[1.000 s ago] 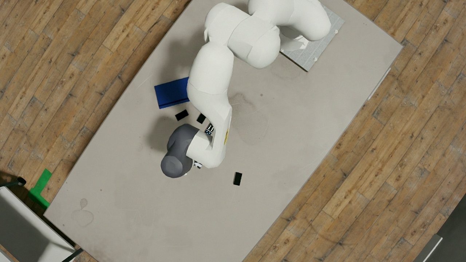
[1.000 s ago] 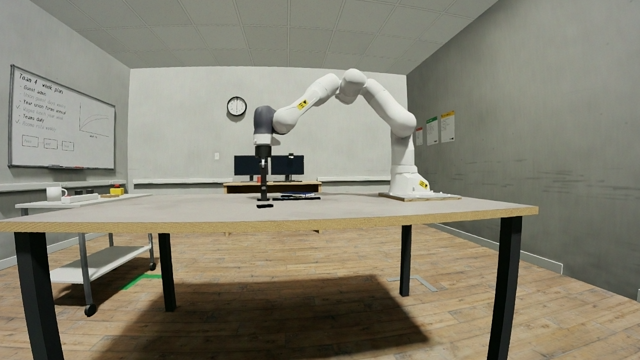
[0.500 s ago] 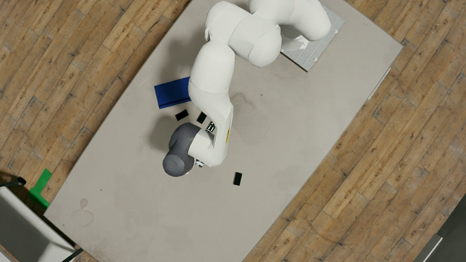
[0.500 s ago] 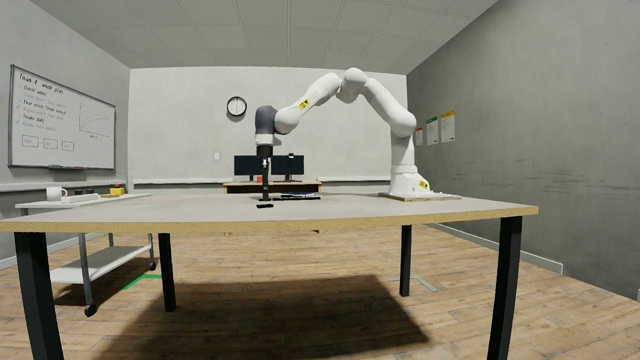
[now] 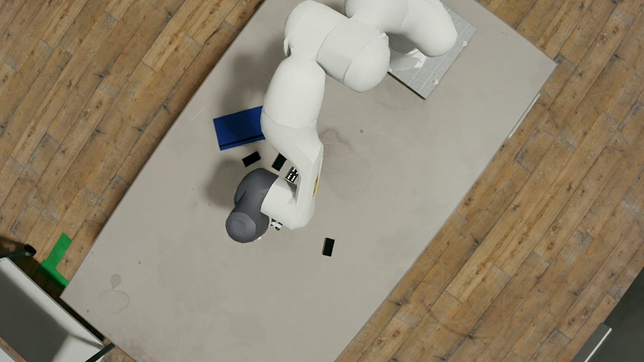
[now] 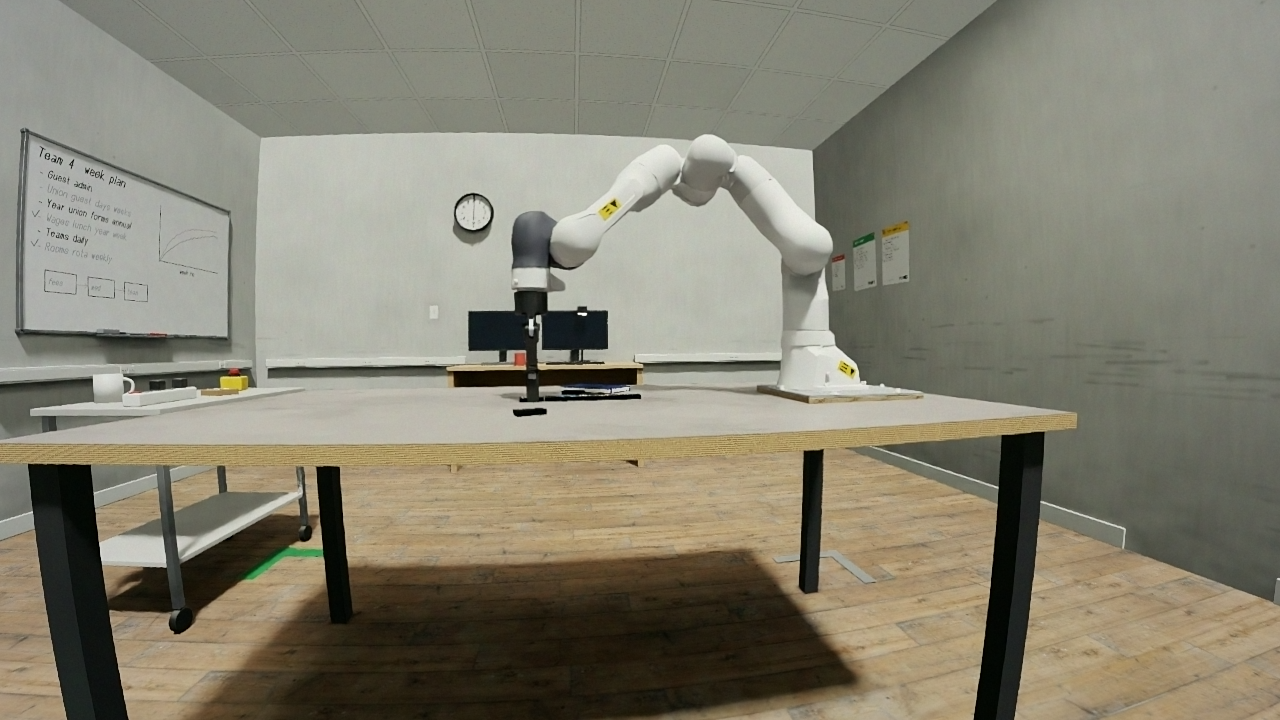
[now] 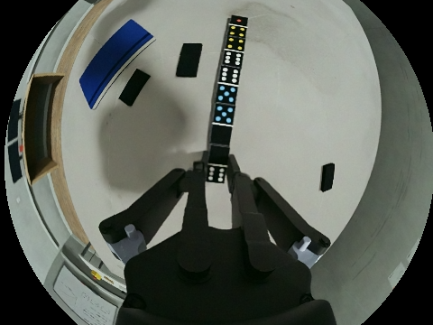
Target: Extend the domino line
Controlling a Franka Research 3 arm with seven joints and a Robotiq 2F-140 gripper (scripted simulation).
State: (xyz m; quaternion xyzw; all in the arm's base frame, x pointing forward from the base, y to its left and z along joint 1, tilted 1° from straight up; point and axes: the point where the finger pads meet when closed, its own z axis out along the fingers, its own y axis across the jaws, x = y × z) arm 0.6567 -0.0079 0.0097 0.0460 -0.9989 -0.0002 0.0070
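Now: hand 30 mm above the domino. From my hand the other things lie so: blue book (240 mm to the right, 150 mm behind, 30 mm below).
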